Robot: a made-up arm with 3 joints. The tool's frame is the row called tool.
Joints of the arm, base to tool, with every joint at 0 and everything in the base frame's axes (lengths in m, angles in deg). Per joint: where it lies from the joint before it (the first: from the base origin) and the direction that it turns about. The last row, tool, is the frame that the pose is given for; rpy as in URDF.
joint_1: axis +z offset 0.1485 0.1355 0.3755
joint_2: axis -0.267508 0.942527 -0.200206 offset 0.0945 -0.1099 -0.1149
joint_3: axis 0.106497 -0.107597 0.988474 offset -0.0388 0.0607 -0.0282
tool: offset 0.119 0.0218 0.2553 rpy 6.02 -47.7 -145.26
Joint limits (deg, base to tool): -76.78..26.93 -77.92..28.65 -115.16..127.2
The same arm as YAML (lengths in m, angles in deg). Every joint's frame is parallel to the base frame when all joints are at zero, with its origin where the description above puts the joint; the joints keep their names.
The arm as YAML. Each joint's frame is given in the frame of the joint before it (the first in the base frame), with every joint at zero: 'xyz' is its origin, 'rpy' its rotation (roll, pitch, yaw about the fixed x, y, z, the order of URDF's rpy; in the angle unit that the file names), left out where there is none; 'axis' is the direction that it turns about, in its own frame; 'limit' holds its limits. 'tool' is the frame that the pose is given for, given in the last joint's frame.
units:
  length: m
  angle: deg
joints:
  - name: joint_1
    type: revolute
    origin:
      xyz: [0.1485, 0.1355, 0.3755]
    axis: [0.0, 0.0, 1.0]
    limit:
      lower: -76.78
      upper: 26.93
  - name: joint_2
    type: revolute
    origin:
      xyz: [0.0945, -0.1099, -0.1149]
    axis: [-0.267508, 0.942527, -0.200206]
    limit:
      lower: -77.92
      upper: 28.65
  - name: joint_3
    type: revolute
    origin:
      xyz: [-0.0388, 0.0607, -0.0282]
    axis: [0.106497, -0.107597, 0.988474]
    limit:
      lower: -115.16
      upper: 127.2
tool:
  origin:
    xyz: [0.119, 0.0218, 0.2553]
    rpy: [6.02, -47.7, -145.26]

